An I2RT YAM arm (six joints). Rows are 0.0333 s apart.
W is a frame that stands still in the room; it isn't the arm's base.
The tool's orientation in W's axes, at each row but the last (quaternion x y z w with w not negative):
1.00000, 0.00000, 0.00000, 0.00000
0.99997, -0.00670, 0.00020, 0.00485
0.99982, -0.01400, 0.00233, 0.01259
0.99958, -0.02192, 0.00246, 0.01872
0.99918, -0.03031, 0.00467, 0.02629
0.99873, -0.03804, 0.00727, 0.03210
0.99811, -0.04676, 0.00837, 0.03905
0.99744, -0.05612, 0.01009, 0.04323
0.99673, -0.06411, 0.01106, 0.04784
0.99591, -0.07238, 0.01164, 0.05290
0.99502, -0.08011, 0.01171, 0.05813
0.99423, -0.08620, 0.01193, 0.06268
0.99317, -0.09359, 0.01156, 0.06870
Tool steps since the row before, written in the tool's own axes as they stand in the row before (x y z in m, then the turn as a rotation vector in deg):
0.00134, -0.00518, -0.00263, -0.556, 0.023, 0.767
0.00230, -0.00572, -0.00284, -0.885, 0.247, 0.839
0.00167, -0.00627, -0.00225, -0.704, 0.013, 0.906
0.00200, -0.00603, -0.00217, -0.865, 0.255, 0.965
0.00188, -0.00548, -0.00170, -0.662, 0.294, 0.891
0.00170, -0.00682, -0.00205, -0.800, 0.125, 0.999
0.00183, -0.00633, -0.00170, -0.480, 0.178, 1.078
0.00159, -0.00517, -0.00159, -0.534, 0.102, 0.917
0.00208, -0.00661, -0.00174, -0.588, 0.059, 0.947
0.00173, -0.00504, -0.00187, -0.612, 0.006, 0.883
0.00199, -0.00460, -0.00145, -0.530, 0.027, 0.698
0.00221, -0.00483, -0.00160, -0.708, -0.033, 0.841
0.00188, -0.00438, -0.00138, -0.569, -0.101, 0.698
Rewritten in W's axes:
0.00134, 0.00518, 0.00263, -0.556, -0.023, -0.767
0.00238, 0.00572, 0.00279, -0.888, -0.243, -0.837
0.00184, 0.00628, 0.00210, -0.700, -0.016, -0.909
0.00225, 0.00601, 0.00195, -0.871, -0.253, -0.960
0.00220, 0.00544, 0.00143, -0.672, -0.300, -0.882
0.00219, 0.00679, 0.00164, -0.795, -0.129, -1.002
0.00239, 0.00625, 0.00124, -0.480, -0.217, -1.071
0.00214, 0.00508, 0.00118, -0.528, -0.122, -0.918
0.00289, 0.00643, 0.00117, -0.576, -0.075, -0.953
0.00242, 0.00491, 0.00139, -0.593, -0.013, -0.896
0.00268, 0.00437, 0.00098, -0.518, -0.025, -0.707
0.00299, 0.00455, 0.00107, -0.681, 0.046, -0.863
0.00265, 0.00411, 0.00085, -0.533, 0.106, -0.725

